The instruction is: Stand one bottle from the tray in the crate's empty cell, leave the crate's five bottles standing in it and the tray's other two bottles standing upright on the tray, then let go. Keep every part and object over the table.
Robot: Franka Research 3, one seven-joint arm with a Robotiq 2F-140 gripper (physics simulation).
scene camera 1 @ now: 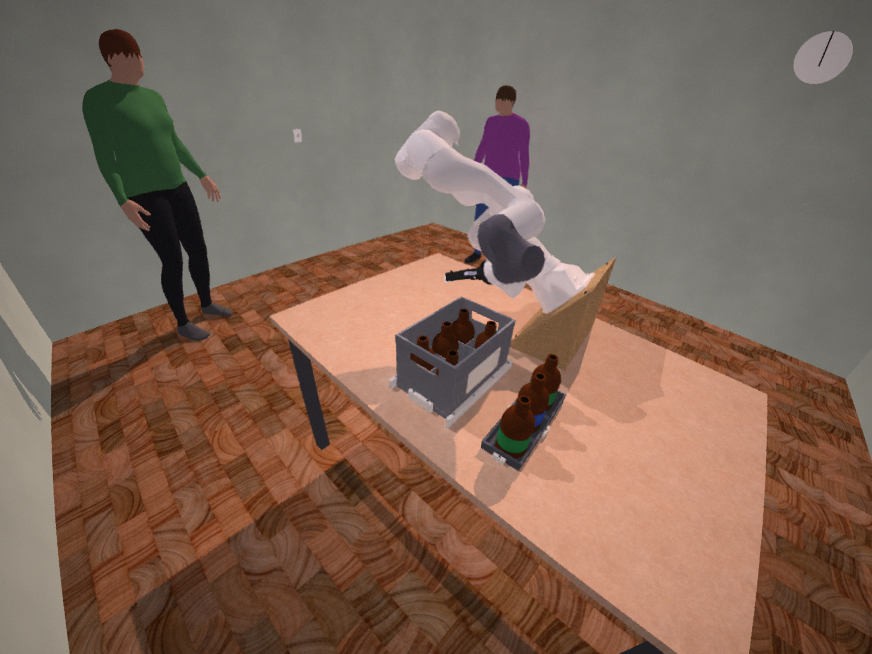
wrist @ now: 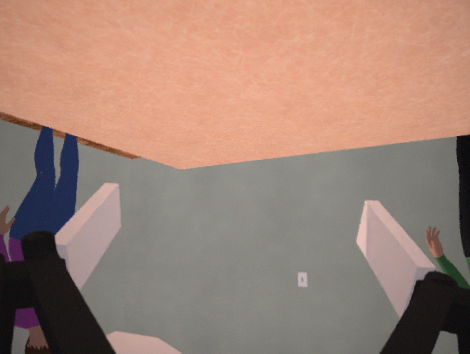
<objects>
blue-banded bottle: scene camera 1 539,396; not seen in the wrist view (out of frame)
</objects>
